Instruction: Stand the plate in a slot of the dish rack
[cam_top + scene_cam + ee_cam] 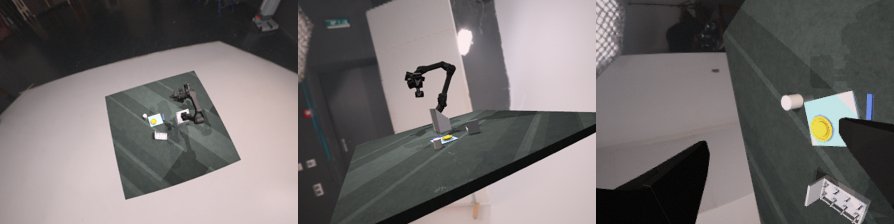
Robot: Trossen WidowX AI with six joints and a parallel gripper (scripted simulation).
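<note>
Now: gripper tip 220 mm short of the yellow plate, 60 mm to the right of it and 310 mm above it. From my gripper tip the other things lie so: blue utensil (90 mm ahead, 40 mm to the left, 330 mm below); placemat (190 mm ahead, 50 mm to the left, 330 mm below); white cup (300 mm ahead, 20 mm to the right, 310 mm below).
</note>
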